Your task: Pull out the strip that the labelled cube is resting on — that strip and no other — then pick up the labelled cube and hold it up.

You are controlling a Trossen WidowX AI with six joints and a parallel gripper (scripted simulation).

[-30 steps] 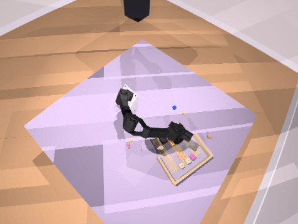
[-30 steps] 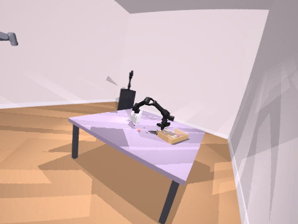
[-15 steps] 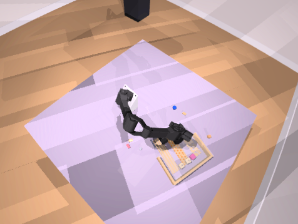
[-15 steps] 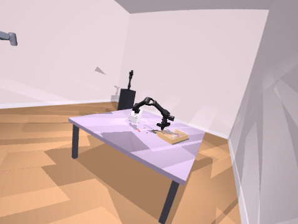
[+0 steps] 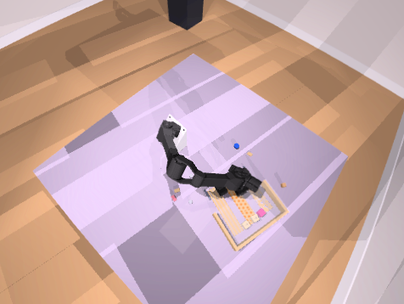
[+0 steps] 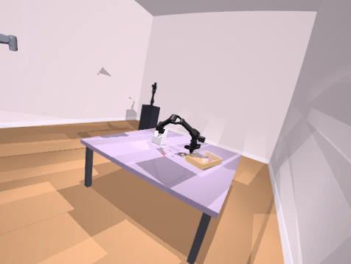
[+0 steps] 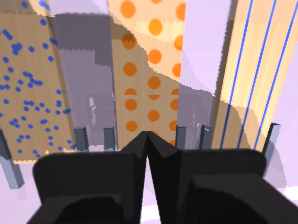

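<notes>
My gripper tip is 90 mm short of the orange dotted strip and 30 mm to the left of it.
</notes>
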